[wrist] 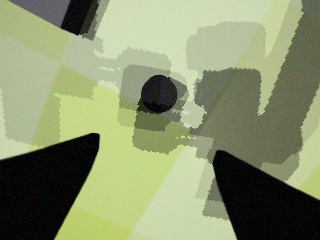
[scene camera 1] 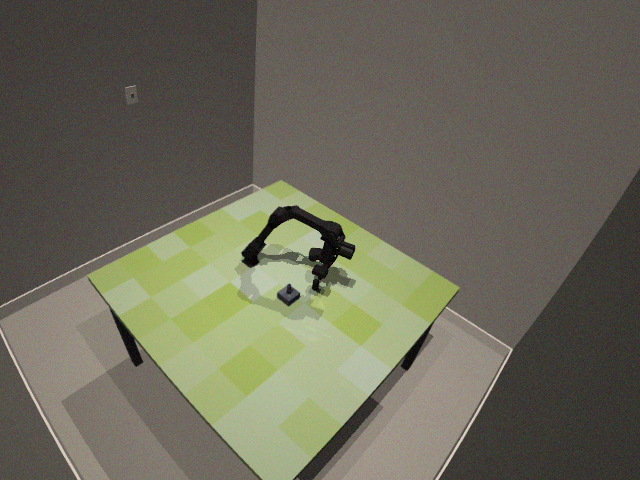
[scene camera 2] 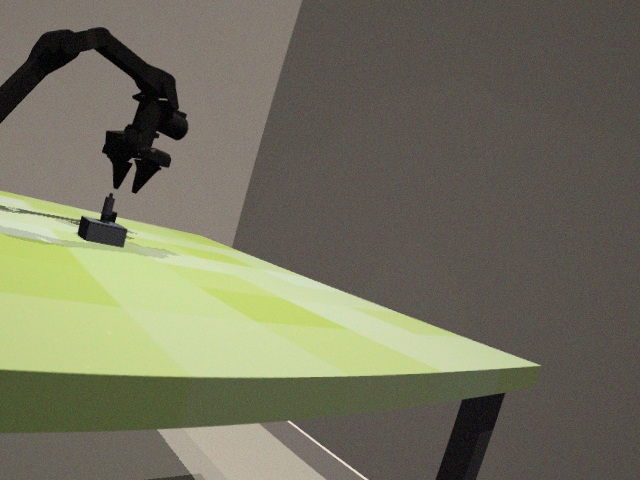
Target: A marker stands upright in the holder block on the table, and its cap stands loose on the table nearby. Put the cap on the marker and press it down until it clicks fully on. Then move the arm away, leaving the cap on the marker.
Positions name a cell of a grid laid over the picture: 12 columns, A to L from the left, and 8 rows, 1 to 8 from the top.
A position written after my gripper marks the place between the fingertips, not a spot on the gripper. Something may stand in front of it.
Observation:
In view: my gripper (scene camera 2: C4) and a dark round cap (wrist: F4).
My gripper shows as well in the wrist view (wrist: F5).

